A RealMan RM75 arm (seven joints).
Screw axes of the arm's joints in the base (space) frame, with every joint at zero. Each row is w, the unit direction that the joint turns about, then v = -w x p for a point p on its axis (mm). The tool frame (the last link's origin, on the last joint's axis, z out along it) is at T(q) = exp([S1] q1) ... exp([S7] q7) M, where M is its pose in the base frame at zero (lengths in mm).
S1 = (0, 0, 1, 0, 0, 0)
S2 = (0, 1, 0, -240.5, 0, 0)
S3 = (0, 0, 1, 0, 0, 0)
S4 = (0, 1, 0, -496.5, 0, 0)
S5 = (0, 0, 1, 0, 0, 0)
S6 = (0, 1, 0, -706.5, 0, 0)
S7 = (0, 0, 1, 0, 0, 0)
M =
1 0 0 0
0 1 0 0
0 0 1 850.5
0 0 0 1
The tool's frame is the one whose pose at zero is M.
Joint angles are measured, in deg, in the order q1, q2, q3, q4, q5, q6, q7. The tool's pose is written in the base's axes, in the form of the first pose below.
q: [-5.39 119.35 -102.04 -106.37 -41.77 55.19 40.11]
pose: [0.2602 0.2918 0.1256 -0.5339 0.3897 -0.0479 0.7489]
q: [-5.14 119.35 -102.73 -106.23 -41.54 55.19 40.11]
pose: [0.2578 0.2931 0.1214 -0.5403 0.3889 -0.0462 0.7448]
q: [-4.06 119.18 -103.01 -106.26 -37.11 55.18 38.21]
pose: [0.2530 0.2979 0.1118 -0.5612 0.4006 -0.0370 0.7233]
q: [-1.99 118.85 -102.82 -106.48 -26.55 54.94 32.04]
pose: [0.2424 0.3063 0.0929 -0.6104 0.4183 -0.0237 0.6722]
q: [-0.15 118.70 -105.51 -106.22 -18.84 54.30 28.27]
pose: [0.2238 0.3113 0.0644 -0.6645 0.4201 -0.0068 0.6179]
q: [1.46 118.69 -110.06 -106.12 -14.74 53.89 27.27]
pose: [0.2013 0.3108 0.0348 -0.7101 0.4120 0.0088 0.5709]
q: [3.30 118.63 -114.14 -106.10 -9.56 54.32 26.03]
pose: [0.1800 0.3058 0.0065 -0.7514 0.4091 0.0194 0.5173]
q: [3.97 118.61 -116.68 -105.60 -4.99 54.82 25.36]
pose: [0.1715 0.2975 -0.0141 -0.7742 0.4195 0.0206 0.4736]
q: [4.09 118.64 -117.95 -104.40 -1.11 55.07 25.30]
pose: [0.1717 0.2902 -0.0290 -0.7830 0.4392 0.0178 0.4401]
